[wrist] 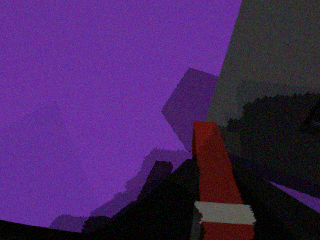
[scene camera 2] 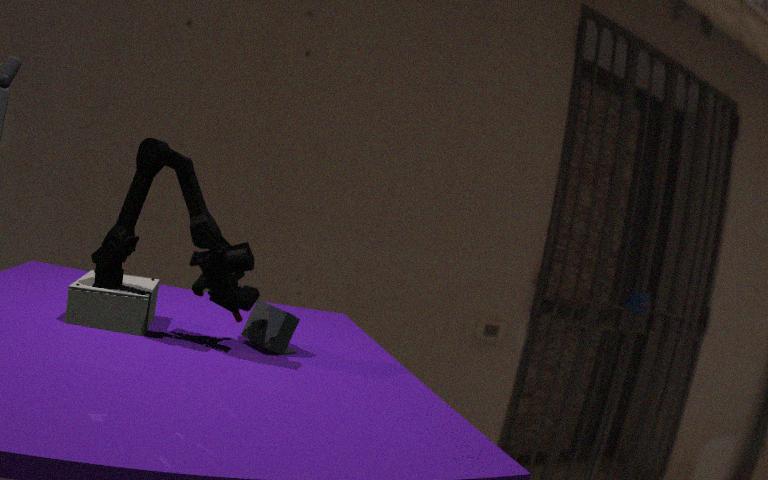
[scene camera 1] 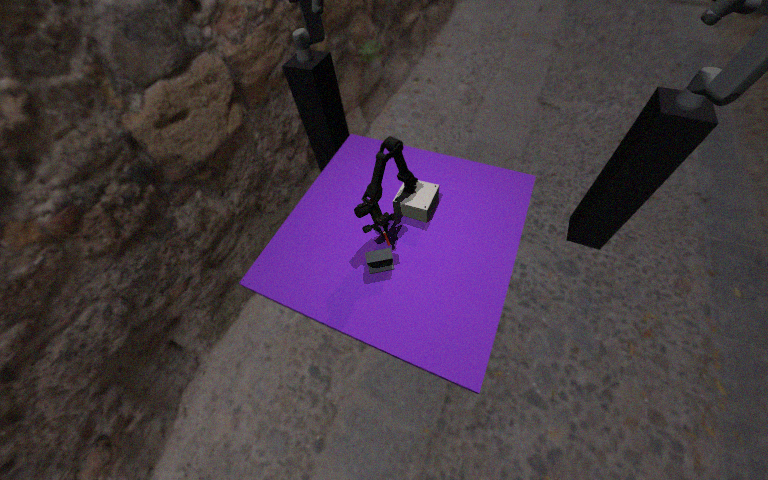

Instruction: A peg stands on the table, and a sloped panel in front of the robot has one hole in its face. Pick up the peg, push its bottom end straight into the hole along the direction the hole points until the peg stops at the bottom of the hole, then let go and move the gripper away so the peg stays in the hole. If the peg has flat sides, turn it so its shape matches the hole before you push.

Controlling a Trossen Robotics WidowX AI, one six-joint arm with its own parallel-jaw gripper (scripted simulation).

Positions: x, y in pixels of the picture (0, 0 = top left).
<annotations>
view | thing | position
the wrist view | my gripper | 210, 171
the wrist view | grey sloped panel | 259, 101
</annotations>
